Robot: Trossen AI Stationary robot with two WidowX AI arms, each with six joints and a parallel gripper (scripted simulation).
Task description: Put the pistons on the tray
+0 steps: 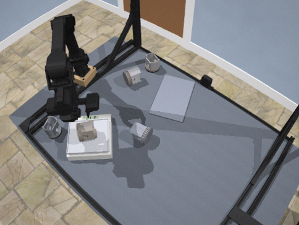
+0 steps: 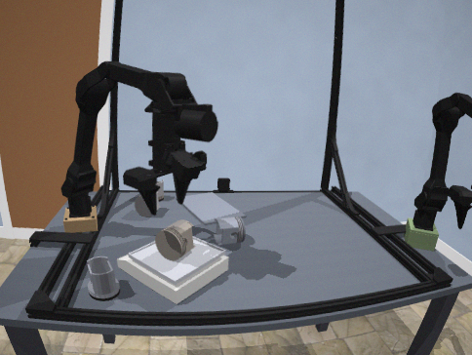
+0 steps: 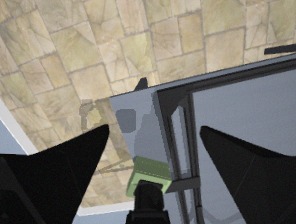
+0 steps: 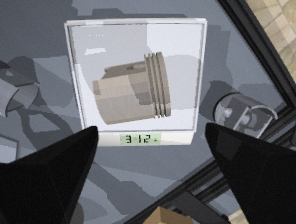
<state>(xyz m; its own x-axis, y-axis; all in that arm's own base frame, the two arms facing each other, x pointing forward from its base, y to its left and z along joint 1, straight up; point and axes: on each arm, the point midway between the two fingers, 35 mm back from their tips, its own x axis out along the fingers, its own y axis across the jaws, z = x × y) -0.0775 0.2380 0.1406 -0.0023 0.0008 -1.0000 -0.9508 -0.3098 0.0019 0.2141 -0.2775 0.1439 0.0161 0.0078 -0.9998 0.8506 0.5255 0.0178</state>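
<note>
My right gripper is now 11 cm above the tan piston and 1 cm to the right of it. The rest, counted from my right hand: flat steel tray (42 cm behind, 20 cm below, 7 cm to the left).
</note>
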